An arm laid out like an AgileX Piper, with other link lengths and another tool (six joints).
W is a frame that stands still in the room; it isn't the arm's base.
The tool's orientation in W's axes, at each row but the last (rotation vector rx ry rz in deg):
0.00, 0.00, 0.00
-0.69, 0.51, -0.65
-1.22, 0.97, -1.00
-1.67, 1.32, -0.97
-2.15, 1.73, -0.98
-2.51, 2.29, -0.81
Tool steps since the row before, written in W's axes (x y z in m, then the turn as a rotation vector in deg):
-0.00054, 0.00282, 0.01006, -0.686, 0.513, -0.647
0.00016, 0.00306, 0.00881, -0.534, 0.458, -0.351
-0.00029, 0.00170, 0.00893, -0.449, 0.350, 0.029
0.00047, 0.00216, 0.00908, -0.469, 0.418, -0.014
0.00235, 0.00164, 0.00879, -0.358, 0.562, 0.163
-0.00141, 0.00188, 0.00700, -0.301, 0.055, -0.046
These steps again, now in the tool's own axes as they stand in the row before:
-0.00054, 0.00282, 0.01006, -0.686, 0.513, -0.647
0.00005, 0.00295, 0.00885, -0.536, 0.456, -0.350
-0.00047, 0.00150, 0.00896, -0.456, 0.341, 0.029
0.00023, 0.00190, 0.00915, -0.476, 0.410, -0.013
0.00206, 0.00135, 0.00891, -0.373, 0.549, 0.173
-0.00171, 0.00155, 0.00701, -0.300, 0.053, -0.056

